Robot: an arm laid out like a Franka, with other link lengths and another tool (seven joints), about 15 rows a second.
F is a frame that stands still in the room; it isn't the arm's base.
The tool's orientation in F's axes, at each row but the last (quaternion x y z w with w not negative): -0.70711 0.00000 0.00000 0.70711; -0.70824 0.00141 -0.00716 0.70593; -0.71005 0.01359 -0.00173 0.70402; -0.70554 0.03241 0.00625 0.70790; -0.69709 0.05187 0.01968 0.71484; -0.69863 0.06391 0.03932 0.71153
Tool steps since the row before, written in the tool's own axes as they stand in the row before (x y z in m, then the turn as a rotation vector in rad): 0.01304 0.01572 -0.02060 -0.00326 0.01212 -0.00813; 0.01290 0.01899 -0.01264 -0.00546 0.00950 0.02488; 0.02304 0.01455 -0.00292 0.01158 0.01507 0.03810; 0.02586 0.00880 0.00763 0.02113 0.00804 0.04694; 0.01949 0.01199 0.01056 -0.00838 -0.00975 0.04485; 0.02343 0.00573 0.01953 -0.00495 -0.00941 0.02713
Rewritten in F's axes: 0.01304 -0.02060 -0.01572 -0.00326 -0.00813 -0.01212; 0.01290 -0.01286 -0.01884 -0.00508 0.02491 -0.00962; 0.02272 -0.00354 -0.01491 0.01214 0.03771 -0.01559; 0.02561 0.00671 -0.01018 0.02239 0.04616 -0.00907; 0.01866 0.01001 -0.01366 -0.00525 0.04489 0.01157; 0.02304 0.01885 -0.00878 -0.00255 0.02708 0.01045
